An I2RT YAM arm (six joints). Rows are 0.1 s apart.
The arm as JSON. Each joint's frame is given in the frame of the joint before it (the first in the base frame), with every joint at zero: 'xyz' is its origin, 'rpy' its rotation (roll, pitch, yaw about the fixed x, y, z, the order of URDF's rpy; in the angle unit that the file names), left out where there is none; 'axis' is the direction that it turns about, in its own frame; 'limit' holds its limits. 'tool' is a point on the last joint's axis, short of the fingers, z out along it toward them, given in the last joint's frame.
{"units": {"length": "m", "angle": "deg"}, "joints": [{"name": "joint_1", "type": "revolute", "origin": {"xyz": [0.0, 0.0, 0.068]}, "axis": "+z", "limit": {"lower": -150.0, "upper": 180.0}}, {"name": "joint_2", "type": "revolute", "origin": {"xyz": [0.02, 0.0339, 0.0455], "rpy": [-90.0, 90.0, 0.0]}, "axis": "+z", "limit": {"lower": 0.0, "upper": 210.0}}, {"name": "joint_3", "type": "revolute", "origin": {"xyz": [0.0, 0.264, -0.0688], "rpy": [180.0, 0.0, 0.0]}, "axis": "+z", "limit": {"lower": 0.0, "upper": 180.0}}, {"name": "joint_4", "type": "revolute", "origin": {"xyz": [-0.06, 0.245, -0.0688]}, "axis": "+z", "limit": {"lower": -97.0, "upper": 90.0}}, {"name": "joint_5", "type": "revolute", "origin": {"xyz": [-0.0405, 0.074, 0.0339], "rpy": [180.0, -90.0, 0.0]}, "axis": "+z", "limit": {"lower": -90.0, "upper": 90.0}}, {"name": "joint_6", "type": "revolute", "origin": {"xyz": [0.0, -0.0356, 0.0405], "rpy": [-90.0, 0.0, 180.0]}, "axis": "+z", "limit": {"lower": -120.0, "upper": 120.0}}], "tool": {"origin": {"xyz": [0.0, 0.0, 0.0], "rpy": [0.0, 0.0, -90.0]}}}
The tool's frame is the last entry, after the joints.
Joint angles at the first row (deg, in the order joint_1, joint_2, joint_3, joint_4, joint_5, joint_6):
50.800, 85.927, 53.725, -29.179, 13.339, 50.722
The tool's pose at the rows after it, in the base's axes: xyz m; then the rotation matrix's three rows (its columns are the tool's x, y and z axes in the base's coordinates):
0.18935 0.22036 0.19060; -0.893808 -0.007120 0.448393; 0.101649 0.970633 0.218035; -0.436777 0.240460 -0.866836
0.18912 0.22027 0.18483; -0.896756 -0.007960 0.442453; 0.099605 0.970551 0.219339; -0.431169 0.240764 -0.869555
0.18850 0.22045 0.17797; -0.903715 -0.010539 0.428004; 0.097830 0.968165 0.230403; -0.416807 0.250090 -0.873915
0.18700 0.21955 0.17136; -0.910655 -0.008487 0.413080; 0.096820 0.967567 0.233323; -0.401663 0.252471 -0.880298
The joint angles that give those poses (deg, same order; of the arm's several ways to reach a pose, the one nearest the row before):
50.801, 86.625, 51.965, -27.783, 12.104, 50.724
50.786, 87.140, 51.094, -26.609, 11.779, 50.720
50.774, 87.751, 50.039, -25.087, 10.711, 50.846
50.799, 88.199, 48.953, -24.097, 9.941, 51.131

